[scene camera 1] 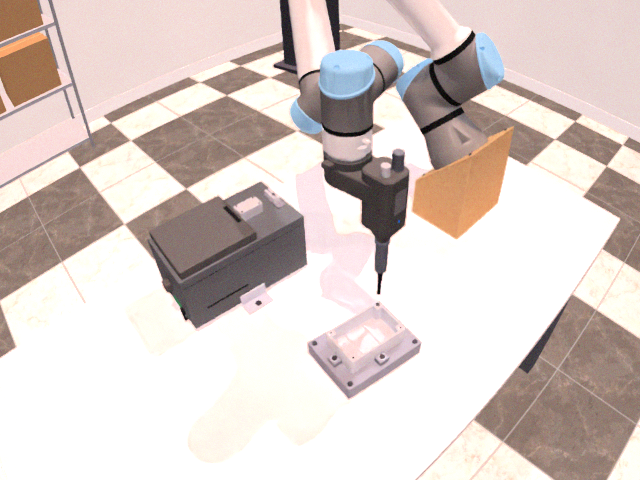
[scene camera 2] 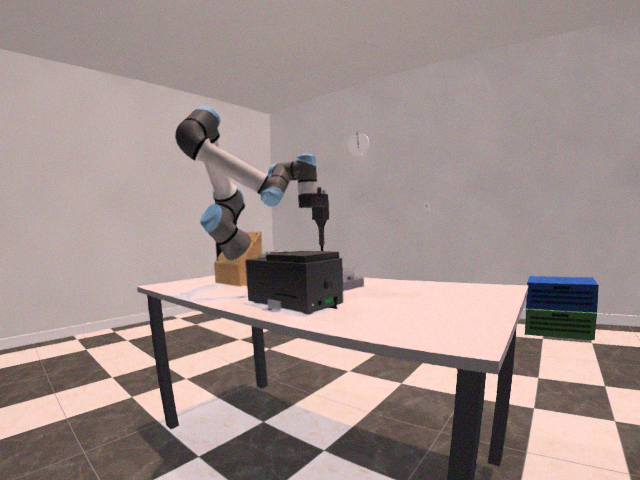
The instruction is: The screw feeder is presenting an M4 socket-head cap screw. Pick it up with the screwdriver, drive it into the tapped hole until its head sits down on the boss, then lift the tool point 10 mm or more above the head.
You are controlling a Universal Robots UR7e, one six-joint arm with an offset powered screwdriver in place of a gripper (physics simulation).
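Note:
My screwdriver [scene camera 1: 378,292] [scene camera 2: 322,249] points straight down, its bit tip a short gap above the far corner of the pale open housing [scene camera 1: 379,346]. No screw shows on the bit, so it looks empty. A dark round spot [scene camera 1: 377,304] on that corner boss, below the tip, looks like a seated screw head, but it is small. The housing stands on a grey fixture plate [scene camera 1: 341,374] [scene camera 2: 355,283]. The black screw feeder [scene camera 1: 248,273] [scene camera 2: 279,281] stands left of them in scene camera 1. In scene camera 2 it partly hides the housing and plate.
A tan angled block [scene camera 1: 460,201] [scene camera 2: 231,272] stands beside the arm's base on the white table [scene camera 1: 563,222] [scene camera 2: 434,315]. A shelf rack [scene camera 1: 72,82] with boxes stands at the back left. Stacked blue and green crates [scene camera 2: 561,302] stand on the floor beyond the table.

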